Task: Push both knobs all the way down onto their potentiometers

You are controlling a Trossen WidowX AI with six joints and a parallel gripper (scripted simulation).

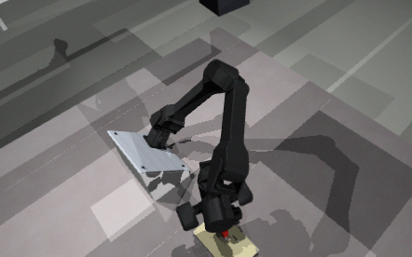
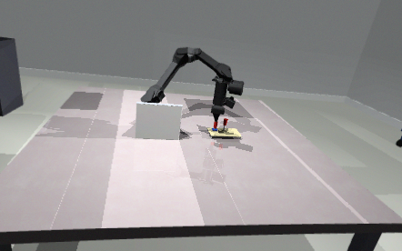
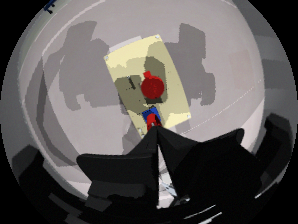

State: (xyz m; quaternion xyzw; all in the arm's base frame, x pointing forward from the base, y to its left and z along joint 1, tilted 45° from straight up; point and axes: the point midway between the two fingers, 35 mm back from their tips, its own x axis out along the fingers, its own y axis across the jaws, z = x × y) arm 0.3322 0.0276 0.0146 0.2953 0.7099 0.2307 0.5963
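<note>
The red knob lies 50 mm ahead of my gripper tip, 10 mm to the right of it and 10 mm above it.
</note>
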